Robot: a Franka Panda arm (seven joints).
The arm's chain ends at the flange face. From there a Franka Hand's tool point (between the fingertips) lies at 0.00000 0.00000 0.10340 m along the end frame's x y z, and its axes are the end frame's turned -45 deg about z.
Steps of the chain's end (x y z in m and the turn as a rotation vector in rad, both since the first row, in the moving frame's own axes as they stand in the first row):
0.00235, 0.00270, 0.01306, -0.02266, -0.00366, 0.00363
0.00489, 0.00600, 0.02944, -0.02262, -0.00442, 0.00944
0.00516, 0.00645, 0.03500, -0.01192, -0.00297, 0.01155
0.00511, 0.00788, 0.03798, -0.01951, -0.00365, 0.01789
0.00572, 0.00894, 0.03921, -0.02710, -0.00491, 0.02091
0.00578, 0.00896, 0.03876, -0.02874, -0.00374, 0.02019
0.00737, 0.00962, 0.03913, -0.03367, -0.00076, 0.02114
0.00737, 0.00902, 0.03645, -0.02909, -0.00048, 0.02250
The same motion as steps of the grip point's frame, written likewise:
-0.00217, 0.00496, 0.01303, -0.01344, -0.01861, 0.00363
-0.00277, 0.00902, 0.02941, -0.01287, -0.01912, 0.00944
-0.00200, 0.00886, 0.03499, -0.00633, -0.01053, 0.01155
-0.00366, 0.01033, 0.03796, -0.01121, -0.01638, 0.01789
-0.00463, 0.01196, 0.03917, -0.01569, -0.02263, 0.02091
-0.00464, 0.01223, 0.03872, -0.01768, -0.02297, 0.02019
-0.00413, 0.01439, 0.03907, -0.02327, -0.02435, 0.02114
-0.00335, 0.01366, 0.03641, -0.02023, -0.02091, 0.02250

